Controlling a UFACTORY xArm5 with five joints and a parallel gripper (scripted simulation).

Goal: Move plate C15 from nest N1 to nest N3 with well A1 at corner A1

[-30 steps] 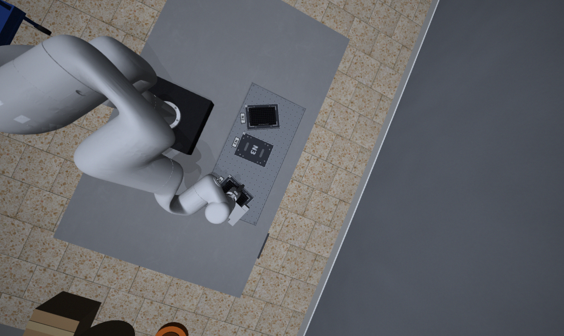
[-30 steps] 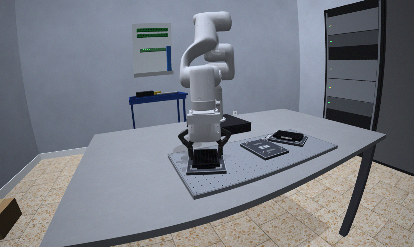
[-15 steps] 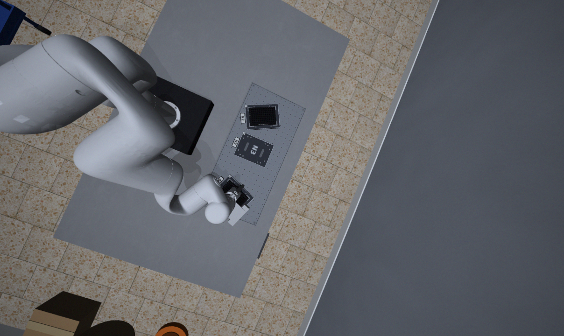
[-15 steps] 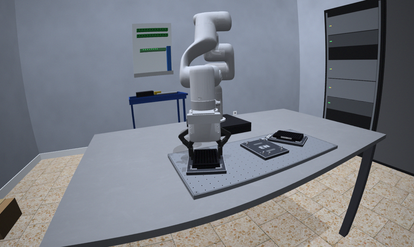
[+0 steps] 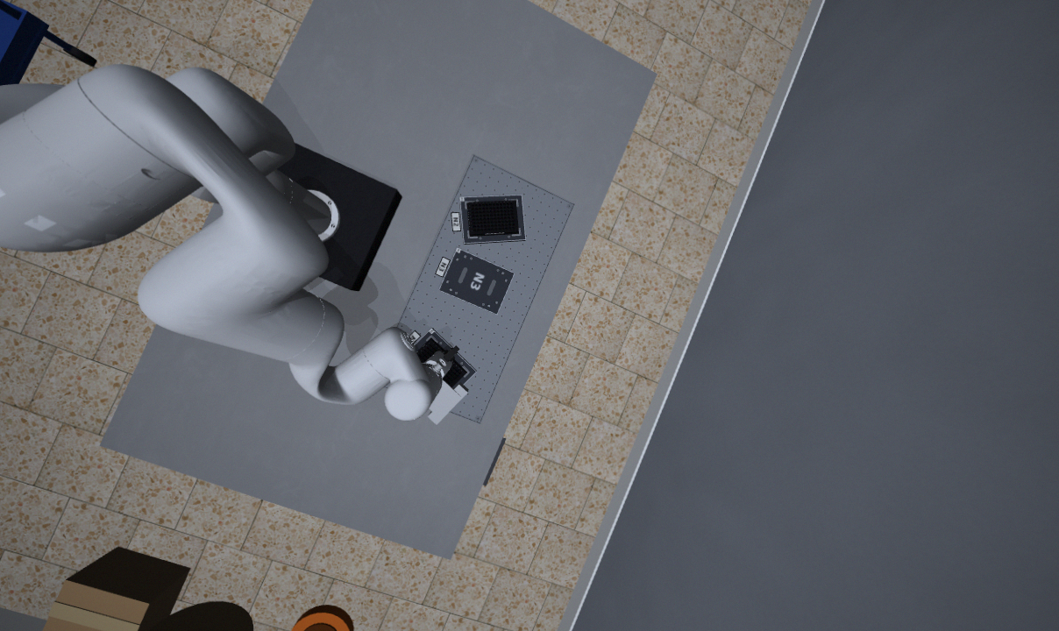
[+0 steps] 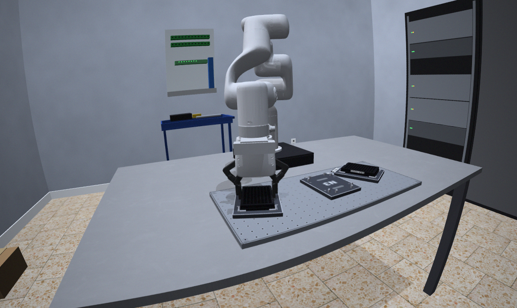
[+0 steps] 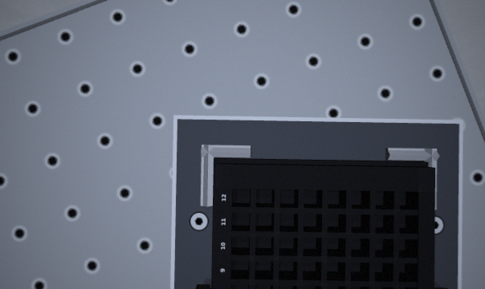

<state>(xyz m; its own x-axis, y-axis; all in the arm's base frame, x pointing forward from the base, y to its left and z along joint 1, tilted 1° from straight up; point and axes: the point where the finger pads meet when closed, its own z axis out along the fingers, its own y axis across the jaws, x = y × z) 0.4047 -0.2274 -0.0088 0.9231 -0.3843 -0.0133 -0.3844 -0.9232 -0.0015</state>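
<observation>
Now: hand 1 cm above the plate C15. Also, from my hand: nest N3 (24 cm to the left, 2 cm below, 1 cm ahead).
</observation>
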